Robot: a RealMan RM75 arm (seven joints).
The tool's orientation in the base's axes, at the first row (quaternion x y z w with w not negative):
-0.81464, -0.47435, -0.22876, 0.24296
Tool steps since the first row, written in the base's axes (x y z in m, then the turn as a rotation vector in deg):
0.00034, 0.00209, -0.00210, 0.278, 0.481, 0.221
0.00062, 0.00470, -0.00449, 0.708, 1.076, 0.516
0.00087, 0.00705, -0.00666, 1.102, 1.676, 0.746
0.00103, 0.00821, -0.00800, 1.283, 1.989, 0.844
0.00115, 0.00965, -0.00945, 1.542, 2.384, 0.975
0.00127, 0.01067, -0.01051, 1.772, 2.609, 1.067
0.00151, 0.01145, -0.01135, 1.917, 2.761, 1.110
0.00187, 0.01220, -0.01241, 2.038, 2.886, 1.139
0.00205, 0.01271, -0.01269, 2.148, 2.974, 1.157
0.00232, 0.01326, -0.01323, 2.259, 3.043, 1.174
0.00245, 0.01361, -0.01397, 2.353, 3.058, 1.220
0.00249, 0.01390, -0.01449, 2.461, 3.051, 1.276
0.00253, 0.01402, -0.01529, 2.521, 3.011, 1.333
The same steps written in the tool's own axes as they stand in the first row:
0.00027, -0.00023, 0.00296, 0.575, -0.002, 0.163
0.00068, -0.00068, 0.00646, 1.339, 0.069, 0.359
0.00103, -0.00109, 0.00962, 2.050, 0.117, 0.604
0.00107, -0.00121, 0.01140, 2.397, 0.124, 0.745
0.00120, -0.00146, 0.01342, 2.852, 0.159, 0.923
0.00129, -0.00161, 0.01489, 3.159, 0.249, 1.022
0.00140, -0.00158, 0.01605, 3.350, 0.304, 1.102
0.00142, -0.00140, 0.01739, 3.504, 0.351, 1.173
0.00167, -0.00141, 0.01794, 3.622, 0.407, 1.229
0.00183, -0.00131, 0.01874, 3.728, 0.473, 1.274
0.00167, -0.00121, 0.01955, 3.807, 0.541, 1.261
0.00157, -0.00121, 0.02014, 3.884, 0.630, 1.228
0.00118, -0.00108, 0.02084, 3.919, 0.690, 1.168

